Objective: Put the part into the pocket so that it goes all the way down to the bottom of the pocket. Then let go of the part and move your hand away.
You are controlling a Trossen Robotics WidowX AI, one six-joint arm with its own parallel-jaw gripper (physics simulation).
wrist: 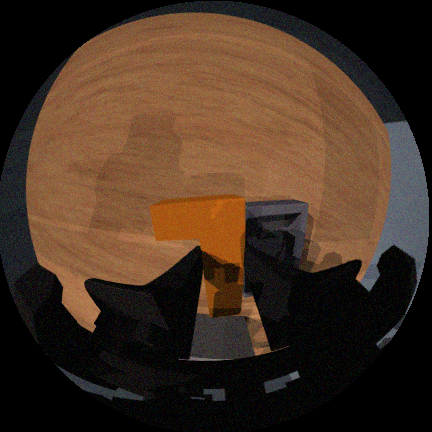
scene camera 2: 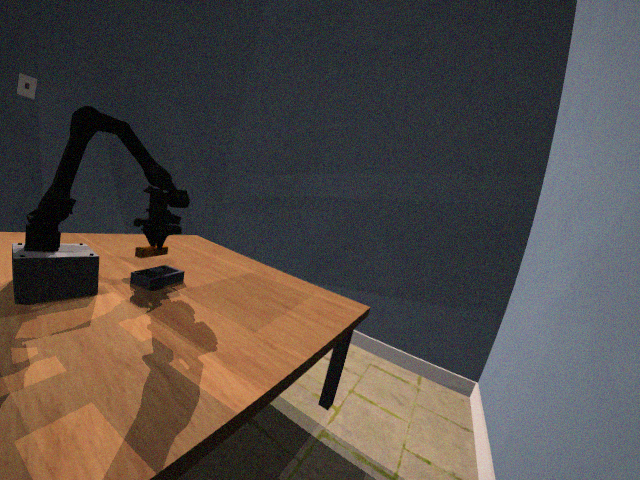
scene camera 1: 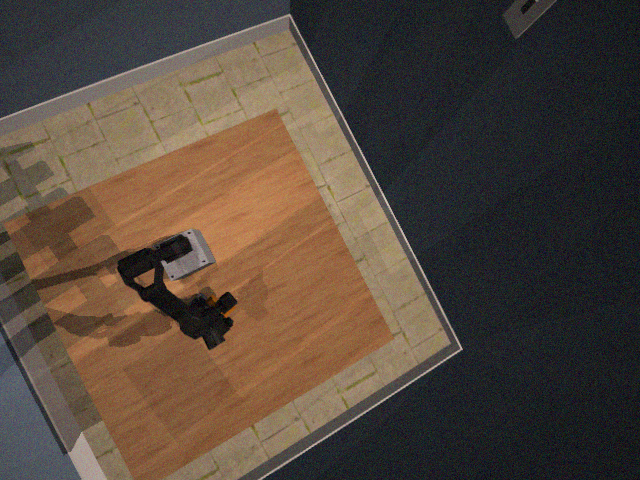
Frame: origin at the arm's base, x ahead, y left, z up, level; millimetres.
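Seen in the pictures: gripper, between the fingertips: [wrist: 221,249] [scene camera 2: 156,249] [scene camera 1: 220,309]; arm's base, origin of its link: [scene camera 2: 41,248] [scene camera 1: 182,246].
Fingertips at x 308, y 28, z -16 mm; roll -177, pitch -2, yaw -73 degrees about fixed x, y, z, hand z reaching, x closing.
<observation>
Offsets run from my fingertips to a thing's middle. "*": to the spot under its first point. Level surfaces: height alone.
The orange L-shaped part @[dz -5, dx -20, dy +9 mm] [scene camera 2: 151,251] [wrist: 222,215] is held level in the air, clear of the table. In scene camera 1, small bits of the orange part @[* dz +10, dx -55, dy -8 mm] [scene camera 1: 212,299] show beside the dark hand. My gripper [scene camera 2: 158,246] [wrist: 221,249] is shut on the part, with one black finger on each side of its long arm. The dark blue-grey block with the pocket @[dz -71, dx -19, dy -92 mm] [scene camera 2: 157,279] [wrist: 303,220] sits on the table, lower than the part. In the wrist view it is to the right of the part, and the right finger hides much of the pocket.
The arm's grey base box [scene camera 1: 192,260] [scene camera 2: 55,276] stands on the wooden table @[dz -89 mm] [scene camera 1: 289,268] [scene camera 2: 289,330], near the pocket block. Dark shadows of the arm fall across the table. The table edge and a leg [scene camera 2: 336,369] show in scene camera 2.
</observation>
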